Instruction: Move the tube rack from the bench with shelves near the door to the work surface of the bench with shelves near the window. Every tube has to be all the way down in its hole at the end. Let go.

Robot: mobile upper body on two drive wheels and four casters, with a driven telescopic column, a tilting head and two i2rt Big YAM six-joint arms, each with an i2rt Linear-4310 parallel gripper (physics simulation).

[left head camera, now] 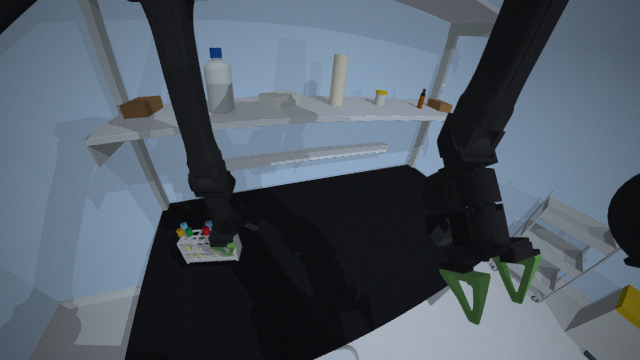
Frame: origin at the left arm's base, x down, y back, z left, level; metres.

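Where they show: left gripper, between the fingertips: [230, 246]; right gripper, between the fingertips: [497, 312].
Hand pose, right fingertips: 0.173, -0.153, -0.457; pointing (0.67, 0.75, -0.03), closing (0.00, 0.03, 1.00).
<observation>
After its pixels a point has its place, as x, y, z.
The white tube rack [212, 257] {0.445, -0.478, 0.055} shows over the left part of the black work surface [320, 210] {0.542, -0.770, -0.334} of the bench with shelves. Tubes with yellow, green, blue and red caps stand in it; the right part of the rack is partly hidden by my left arm. My left gripper [226, 248] {0.432, -0.508, 0.001} is shut on the tube rack at its right part. Whether the rack touches the surface, and how deep each tube sits, I cannot tell. My right gripper [500, 287] is open and empty, its green fingers apart at the right, over the floor beyond the bench's front edge.
Above the bench a shelf [300, 116] {0.085, -0.687, -0.220} holds a blue-capped bottle [219, 87] {0.010, -0.713, 0.009}, a cream cylinder [339, 80] {-0.008, -0.833, -0.362}, a yellow-lidded jar [380, 98] {0.054, -0.905, -0.567} and brown boxes. A shelf post [152, 175] {0.355, -0.802, 0.377} rises behind the rack. A grey cart [575, 206] stands at the right.
</observation>
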